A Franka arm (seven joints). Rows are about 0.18 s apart.
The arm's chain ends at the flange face. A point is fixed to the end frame.
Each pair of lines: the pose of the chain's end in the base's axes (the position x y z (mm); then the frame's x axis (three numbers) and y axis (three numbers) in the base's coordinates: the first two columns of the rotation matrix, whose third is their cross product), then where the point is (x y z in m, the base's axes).
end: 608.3 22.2 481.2 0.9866 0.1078 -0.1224 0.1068 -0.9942 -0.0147
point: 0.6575 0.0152 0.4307
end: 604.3 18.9 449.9 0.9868 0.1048 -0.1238 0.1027 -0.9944 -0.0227
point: 0.6534 0.0121 0.3993
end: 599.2 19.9 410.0 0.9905 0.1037 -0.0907 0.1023 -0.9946 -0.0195
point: 0.6500 0.0130 0.3610
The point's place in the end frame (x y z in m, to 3 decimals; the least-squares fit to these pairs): 0.054 0.013 0.044
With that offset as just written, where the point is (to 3 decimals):
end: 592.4 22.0 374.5 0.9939 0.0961 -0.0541 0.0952 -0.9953 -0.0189
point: 0.645 0.015 0.327
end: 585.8 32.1 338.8 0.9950 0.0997 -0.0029 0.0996 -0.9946 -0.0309
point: 0.641 0.026 0.294
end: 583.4 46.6 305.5 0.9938 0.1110 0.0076 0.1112 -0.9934 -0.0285
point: 0.639 0.041 0.262
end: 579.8 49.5 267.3 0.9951 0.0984 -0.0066 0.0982 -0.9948 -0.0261
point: 0.634 0.043 0.223
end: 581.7 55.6 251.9 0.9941 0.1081 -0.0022 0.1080 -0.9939 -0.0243
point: 0.637 0.050 0.207
